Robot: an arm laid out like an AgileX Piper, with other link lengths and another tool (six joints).
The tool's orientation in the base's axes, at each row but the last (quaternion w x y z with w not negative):
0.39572, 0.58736, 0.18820, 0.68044
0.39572, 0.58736, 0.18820, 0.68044
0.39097, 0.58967, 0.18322, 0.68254
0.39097, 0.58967, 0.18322, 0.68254
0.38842, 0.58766, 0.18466, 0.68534
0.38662, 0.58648, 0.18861, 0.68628
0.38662, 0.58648, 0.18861, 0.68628
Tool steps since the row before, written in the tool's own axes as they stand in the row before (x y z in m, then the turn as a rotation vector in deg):
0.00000, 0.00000, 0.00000, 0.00, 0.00, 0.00
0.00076, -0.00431, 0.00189, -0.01, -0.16, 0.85
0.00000, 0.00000, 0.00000, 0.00, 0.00, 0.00
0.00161, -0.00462, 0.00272, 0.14, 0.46, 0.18
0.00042, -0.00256, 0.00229, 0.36, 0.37, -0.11
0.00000, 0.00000, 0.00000, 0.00, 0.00, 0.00
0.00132, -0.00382, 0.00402, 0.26, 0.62, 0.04
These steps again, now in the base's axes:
0.00000, 0.00000, 0.00000, 0.00, 0.00, 0.00
0.00316, 0.00284, -0.00216, 0.86, -0.09, 0.08
0.00000, 0.00000, 0.00000, 0.00, 0.00, 0.00
0.00405, 0.00353, -0.00157, 0.02, -0.22, 0.46
0.00298, 0.00146, -0.00099, -0.22, 0.06, 0.47
0.00000, 0.00000, 0.00000, 0.00, 0.00, 0.00
0.00499, 0.00262, -0.00088, -0.16, -0.20, 0.62

